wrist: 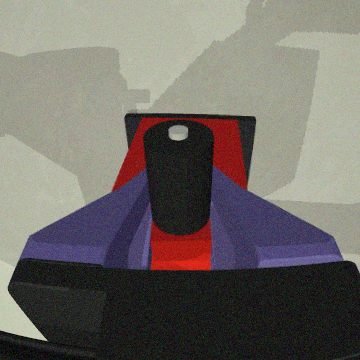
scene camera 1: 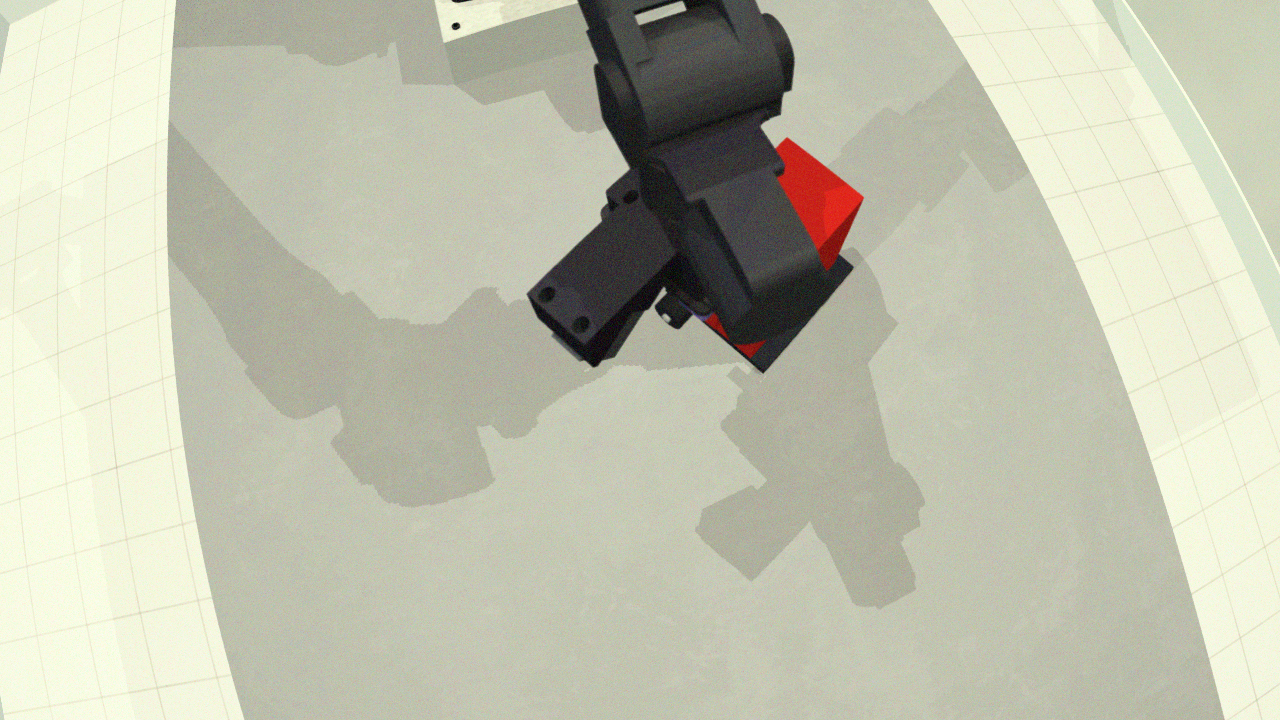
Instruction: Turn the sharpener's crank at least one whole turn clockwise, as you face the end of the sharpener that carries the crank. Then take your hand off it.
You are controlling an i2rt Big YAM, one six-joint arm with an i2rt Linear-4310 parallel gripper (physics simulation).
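Frame: origin at the arm's base, x right, y ahead, z up, level; centimetres.
Where they show: gripper, between the fingertips: (wrist: 180, 177).
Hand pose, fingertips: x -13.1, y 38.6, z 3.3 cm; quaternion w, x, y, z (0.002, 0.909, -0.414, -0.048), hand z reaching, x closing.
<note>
After its pixels a point has its place.
The red sharpener (scene camera 1: 819, 201) {x -22.5, y 32.5, z 4.8 cm} (wrist: 131, 165) {x -17.2, y 39.5, z -0.7 cm} stands on a dark base plate (scene camera 1: 792, 329) {x -21.4, y 37.9, z -7.1 cm} (wrist: 251, 137) {x -12.9, y 32.5, z -7.2 cm}. In the scene view the arm covers much of it. The crank's black knob (scene camera 1: 671, 309) {x -10.7, y 40.7, z 6.6 cm} (wrist: 180, 200) {x -11.7, y 39.5, z 6.6 cm}, with a small pale pin in its end, sticks out at the near end of the sharpener in the wrist view. My gripper (wrist: 180, 177) {x -13.1, y 38.6, z 3.3 cm} is shut on the knob, with a purple finger against each side. The crank's arm is hidden behind the knob and fingers. In the scene view the fingertips are mostly hidden under the arm.
A pale block (scene camera 1: 519, 44) {x -0.5, y 7.9, z -4.3 cm} with dark holes stands at the top edge of the scene view, left of the arm. The grey table top (scene camera 1: 581, 573) {x -3.0, y 55.7, z -8.0 cm} has curved edges at left and right, with pale tiled floor beyond. Shadows of the arm fall across the table.
</note>
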